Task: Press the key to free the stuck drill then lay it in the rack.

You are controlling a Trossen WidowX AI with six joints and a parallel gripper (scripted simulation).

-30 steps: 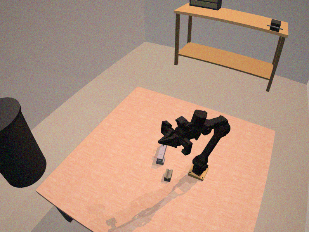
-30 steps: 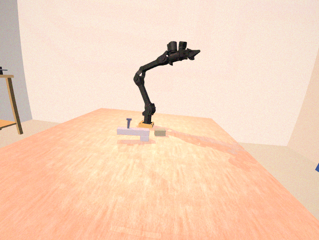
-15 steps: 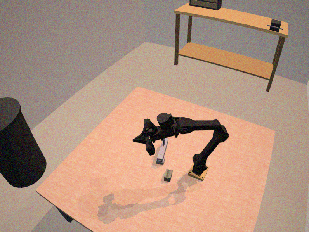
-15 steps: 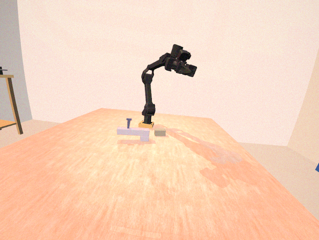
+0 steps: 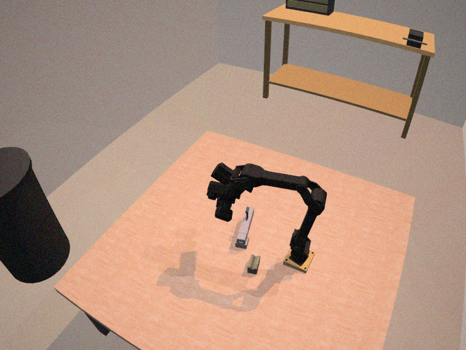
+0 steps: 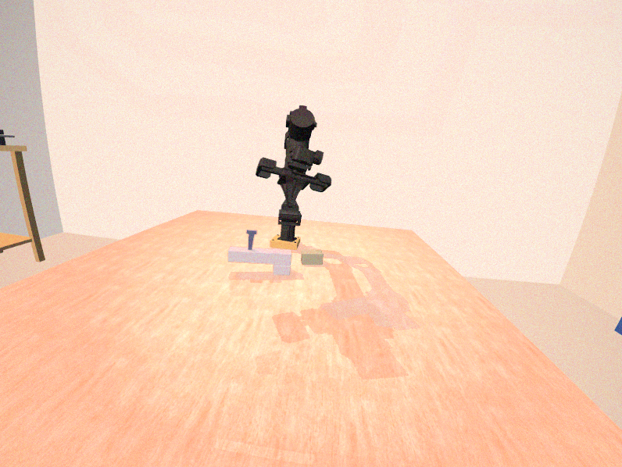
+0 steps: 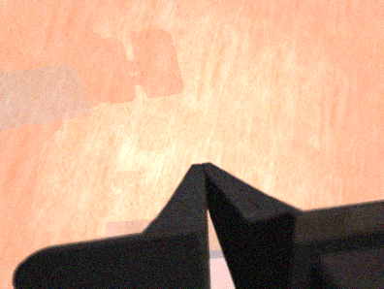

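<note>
My gripper tip is 50 mm past the blue key, 130 mm to the left of it and 130 mm above it. The rest, counted from my gripper tip: olive rack 200 mm behind, 10 mm to the left, 210 mm below; then drill 70 mm behind, 90 mm to the right, 170 mm below.
</note>
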